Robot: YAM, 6 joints.
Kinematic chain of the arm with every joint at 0, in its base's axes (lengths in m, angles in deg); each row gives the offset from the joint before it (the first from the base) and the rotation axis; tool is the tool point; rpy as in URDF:
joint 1: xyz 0 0 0.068 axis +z
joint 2: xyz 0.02 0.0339 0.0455 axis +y
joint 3: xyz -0.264 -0.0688 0 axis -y
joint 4: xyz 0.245 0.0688 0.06 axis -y
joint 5: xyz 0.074 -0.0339 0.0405 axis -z
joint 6: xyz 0.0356 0 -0.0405 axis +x
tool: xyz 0 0 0 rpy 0 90 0
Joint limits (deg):
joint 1: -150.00..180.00
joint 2: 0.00..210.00
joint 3: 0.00..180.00
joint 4: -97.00..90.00
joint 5: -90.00..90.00
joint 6: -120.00..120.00
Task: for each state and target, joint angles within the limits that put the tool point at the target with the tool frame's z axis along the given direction. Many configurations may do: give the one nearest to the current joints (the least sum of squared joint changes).
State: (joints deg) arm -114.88 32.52 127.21 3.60 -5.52 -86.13
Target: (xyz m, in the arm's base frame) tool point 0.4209 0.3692 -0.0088 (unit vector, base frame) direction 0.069 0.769 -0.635
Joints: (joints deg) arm -140.76 0.15 176.43 53.34 33.51 -86.13
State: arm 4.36 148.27 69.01 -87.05 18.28 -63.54
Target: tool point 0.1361 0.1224 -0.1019 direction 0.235 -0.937 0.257
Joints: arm 50.65 180.64 73.47 -96.90 50.91 -63.54
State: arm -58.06 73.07 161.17 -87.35 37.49 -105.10
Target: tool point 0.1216 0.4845 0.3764 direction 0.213 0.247 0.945
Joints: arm -103.48 24.67 179.86 -48.14 -8.60 -105.10
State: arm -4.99 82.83 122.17 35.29 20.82 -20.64
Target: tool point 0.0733 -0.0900 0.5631 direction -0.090 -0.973 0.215
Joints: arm -35.90 54.94 92.35 -14.04 57.19 -20.64
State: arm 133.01 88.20 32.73 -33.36 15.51 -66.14
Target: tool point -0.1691 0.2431 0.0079 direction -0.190 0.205 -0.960
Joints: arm 124.55 120.89 43.05 3.91 -2.31 -66.14
